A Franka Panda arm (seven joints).
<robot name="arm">
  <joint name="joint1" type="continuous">
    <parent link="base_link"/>
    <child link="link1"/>
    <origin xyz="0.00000 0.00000 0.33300"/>
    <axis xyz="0 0 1"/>
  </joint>
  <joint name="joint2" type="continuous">
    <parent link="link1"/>
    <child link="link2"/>
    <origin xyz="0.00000 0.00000 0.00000"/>
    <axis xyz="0 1 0"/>
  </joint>
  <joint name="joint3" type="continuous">
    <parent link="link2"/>
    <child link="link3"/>
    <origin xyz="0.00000 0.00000 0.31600"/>
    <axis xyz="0 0 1"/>
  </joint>
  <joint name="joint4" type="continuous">
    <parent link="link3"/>
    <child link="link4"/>
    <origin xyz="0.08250 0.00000 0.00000"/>
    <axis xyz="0 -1 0"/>
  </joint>
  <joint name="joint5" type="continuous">
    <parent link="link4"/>
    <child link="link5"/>
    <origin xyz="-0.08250 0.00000 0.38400"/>
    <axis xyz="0 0 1"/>
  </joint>
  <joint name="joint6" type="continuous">
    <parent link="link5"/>
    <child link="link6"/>
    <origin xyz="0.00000 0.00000 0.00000"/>
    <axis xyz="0 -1 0"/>
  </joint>
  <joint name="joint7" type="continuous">
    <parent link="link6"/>
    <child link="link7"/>
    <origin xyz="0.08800 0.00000 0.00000"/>
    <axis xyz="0 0 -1"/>
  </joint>
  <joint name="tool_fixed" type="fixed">
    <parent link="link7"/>
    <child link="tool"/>
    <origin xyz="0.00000 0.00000 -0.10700" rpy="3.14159 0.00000 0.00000"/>
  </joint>
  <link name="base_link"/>
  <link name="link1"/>
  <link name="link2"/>
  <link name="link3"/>
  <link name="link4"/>
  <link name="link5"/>
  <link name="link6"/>
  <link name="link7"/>
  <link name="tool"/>
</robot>
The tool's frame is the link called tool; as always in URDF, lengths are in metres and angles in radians. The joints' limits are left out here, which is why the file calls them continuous.
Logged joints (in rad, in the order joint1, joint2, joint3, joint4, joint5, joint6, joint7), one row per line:
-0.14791, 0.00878, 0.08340, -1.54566, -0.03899, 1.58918, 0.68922
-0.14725, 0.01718, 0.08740, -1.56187, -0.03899, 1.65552, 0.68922
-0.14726, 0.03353, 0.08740, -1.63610, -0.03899, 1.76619, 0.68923
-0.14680, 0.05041, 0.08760, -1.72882, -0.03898, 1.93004, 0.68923
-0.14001, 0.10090, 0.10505, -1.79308, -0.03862, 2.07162, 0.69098
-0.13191, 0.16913, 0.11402, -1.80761, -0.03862, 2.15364, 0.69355
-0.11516, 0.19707, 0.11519, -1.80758, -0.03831, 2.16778, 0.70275
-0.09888, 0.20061, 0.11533, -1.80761, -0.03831, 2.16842, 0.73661
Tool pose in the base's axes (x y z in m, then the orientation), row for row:
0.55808, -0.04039, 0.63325, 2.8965, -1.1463, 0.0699
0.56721, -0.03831, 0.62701, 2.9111, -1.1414, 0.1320
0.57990, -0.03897, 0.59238, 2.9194, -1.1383, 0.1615
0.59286, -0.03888, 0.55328, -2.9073, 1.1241, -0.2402
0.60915, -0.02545, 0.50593, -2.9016, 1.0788, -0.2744
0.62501, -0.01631, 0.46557, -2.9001, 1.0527, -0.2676
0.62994, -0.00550, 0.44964, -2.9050, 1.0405, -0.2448
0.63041, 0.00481, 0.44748, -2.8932, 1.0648, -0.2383
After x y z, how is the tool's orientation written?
As a rotation vector, in radians.
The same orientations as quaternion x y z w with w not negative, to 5 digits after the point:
0.92952, -0.36786, 0.02243, 0.01286
0.93015, -0.36470, 0.04218, 0.00597
0.93045, -0.36279, 0.05147, 0.00198
-0.92992, 0.35955, -0.07683, 0.00765
-0.93352, 0.34708, -0.08828, 0.01690
-0.93624, 0.33984, -0.08639, 0.02238
-0.93823, 0.33605, -0.07906, 0.02309
-0.93538, 0.34425, -0.07704, 0.02473

